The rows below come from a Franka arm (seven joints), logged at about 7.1 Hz.
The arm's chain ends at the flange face. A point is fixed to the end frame.
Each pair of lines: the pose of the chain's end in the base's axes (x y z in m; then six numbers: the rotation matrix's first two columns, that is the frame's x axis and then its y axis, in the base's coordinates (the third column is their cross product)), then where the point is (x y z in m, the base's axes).
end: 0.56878 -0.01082 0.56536 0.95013 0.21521 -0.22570 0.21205 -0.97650 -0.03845
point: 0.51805 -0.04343 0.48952
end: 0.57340 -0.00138 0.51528 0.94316 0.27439 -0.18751 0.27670 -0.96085 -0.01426
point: 0.52831 -0.03819 0.43781
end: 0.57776 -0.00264 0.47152 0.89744 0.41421 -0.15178 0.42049 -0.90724 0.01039
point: 0.54221 -0.04647 0.39275
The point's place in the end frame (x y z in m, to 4 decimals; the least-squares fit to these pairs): -0.0381 0.0240 0.0858
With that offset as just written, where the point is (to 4 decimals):
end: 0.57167 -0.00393 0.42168 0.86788 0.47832 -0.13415 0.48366 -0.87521 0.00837
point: 0.5405 -0.0493 0.3420
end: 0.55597 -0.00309 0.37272 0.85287 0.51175 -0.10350 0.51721 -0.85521 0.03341
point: 0.5298 -0.0502 0.2922
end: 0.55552 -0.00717 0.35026 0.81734 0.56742 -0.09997 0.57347 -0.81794 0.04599
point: 0.5334 -0.0566 0.2699
